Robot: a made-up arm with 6 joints. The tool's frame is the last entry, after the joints.
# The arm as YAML. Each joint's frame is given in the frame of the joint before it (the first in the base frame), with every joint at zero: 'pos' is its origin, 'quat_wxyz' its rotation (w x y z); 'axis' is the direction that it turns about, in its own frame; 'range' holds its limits. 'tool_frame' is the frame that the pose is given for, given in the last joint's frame.
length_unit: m
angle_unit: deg
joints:
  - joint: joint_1
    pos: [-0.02, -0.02, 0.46]
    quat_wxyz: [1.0, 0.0, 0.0, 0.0]
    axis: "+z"
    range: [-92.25, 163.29]
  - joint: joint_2
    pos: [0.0, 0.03, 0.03]
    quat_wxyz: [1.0, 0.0, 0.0, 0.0]
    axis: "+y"
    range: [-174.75, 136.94]
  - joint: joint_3
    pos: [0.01, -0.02, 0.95]
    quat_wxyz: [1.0, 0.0, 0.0, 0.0]
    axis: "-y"
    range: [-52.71, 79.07]
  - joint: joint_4
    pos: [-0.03, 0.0, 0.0]
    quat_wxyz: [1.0, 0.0, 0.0, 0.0]
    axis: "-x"
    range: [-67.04, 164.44]
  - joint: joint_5
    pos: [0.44, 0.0, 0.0]
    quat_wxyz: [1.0, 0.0, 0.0, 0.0]
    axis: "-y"
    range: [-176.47, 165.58]
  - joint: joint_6
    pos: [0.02, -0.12, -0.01]
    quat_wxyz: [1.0, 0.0, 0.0, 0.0]
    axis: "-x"
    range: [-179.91, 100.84]
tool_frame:
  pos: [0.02, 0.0, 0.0]
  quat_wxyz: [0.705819, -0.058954, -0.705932, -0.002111]
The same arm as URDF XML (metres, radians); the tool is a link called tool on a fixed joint. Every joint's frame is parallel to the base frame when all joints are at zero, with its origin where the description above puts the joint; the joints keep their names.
<robot name="arm">
  <link name="base_link"/>
  <link name="link1"/>
  <link name="link2"/>
  <link name="link3"/>
  <link name="link4"/>
  <link name="link5"/>
  <link name="link6"/>
  <link name="tool"/>
  <joint name="joint_1" type="revolute">
    <parent link="base_link"/>
    <child link="link1"/>
    <origin xyz="-0.02 -0.02 0.46" rpy="0 0 0"/>
    <axis xyz="0 0 1"/>
    <limit lower="-1.6101" upper="2.8499"/>
  </joint>
  <joint name="joint_2" type="revolute">
    <parent link="link1"/>
    <child link="link2"/>
    <origin xyz="0 0.03 0.03" rpy="0 0 0"/>
    <axis xyz="0 1 0"/>
    <limit lower="-3.05" upper="2.3901"/>
  </joint>
  <joint name="joint_3" type="revolute">
    <parent link="link2"/>
    <child link="link3"/>
    <origin xyz="0.01 -0.02 0.95" rpy="0 0 0"/>
    <axis xyz="0 -1 0"/>
    <limit lower="-0.92" upper="1.38"/>
  </joint>
  <joint name="joint_4" type="revolute">
    <parent link="link3"/>
    <child link="link4"/>
    <origin xyz="-0.03 0 0" rpy="0 0 0"/>
    <axis xyz="-1 0 0"/>
    <limit lower="-1.1701" upper="2.87"/>
  </joint>
  <joint name="joint_5" type="revolute">
    <parent link="link4"/>
    <child link="link5"/>
    <origin xyz="0.44 0 0" rpy="0 0 0"/>
    <axis xyz="0 -1 0"/>
    <limit lower="-3.08" upper="2.8899"/>
  </joint>
  <joint name="joint_6" type="revolute">
    <parent link="link5"/>
    <child link="link6"/>
    <origin xyz="0.02 -0.12 -0.01" rpy="0 0 0"/>
    <axis xyz="-1 0 0"/>
    <limit lower="-3.14" upper="1.76"/>
  </joint>
  <joint name="tool_fixed" type="fixed">
    <parent link="link6"/>
    <child link="tool"/>
    <origin xyz="0.02 0 0" rpy="-1.616 -1.4904 1.5296"/>
  </joint>
</robot>

